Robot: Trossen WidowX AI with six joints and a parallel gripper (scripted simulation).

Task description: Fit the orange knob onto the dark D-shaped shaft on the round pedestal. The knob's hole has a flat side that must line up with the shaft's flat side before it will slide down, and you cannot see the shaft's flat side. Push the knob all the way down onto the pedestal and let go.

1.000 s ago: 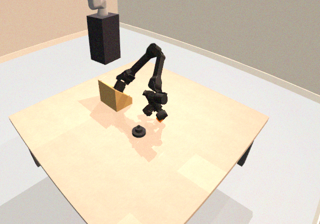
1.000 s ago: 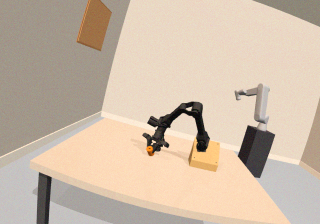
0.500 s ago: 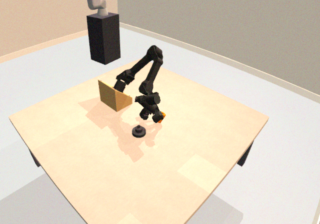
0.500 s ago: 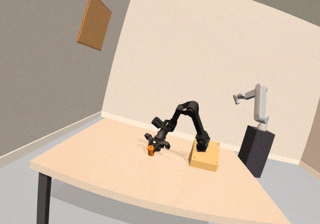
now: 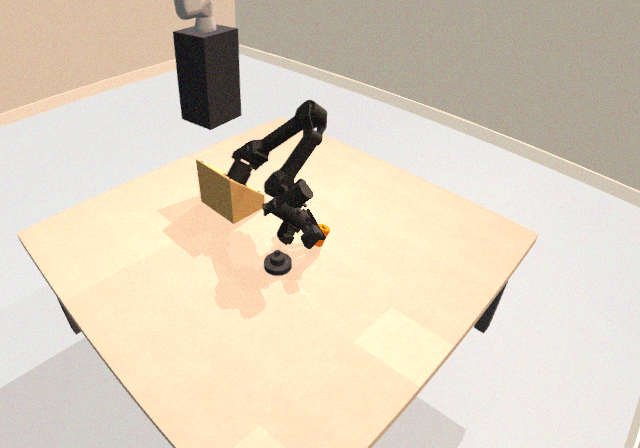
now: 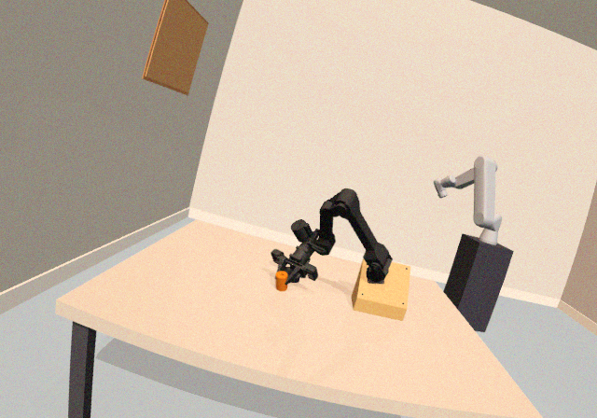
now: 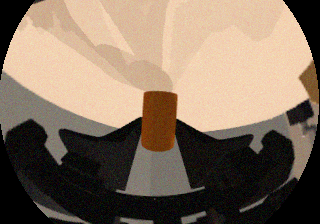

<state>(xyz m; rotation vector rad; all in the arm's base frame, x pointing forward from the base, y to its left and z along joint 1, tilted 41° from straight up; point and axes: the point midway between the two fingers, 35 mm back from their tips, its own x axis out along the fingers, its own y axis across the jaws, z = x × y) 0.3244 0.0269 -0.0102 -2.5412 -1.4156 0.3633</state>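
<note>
Now: the orange knob 1 cm to the right of my gripper tip. Also, from my gripper tip: dark round pedestal: 17 cm to the right, 4 cm behind, 1 cm below.
</note>
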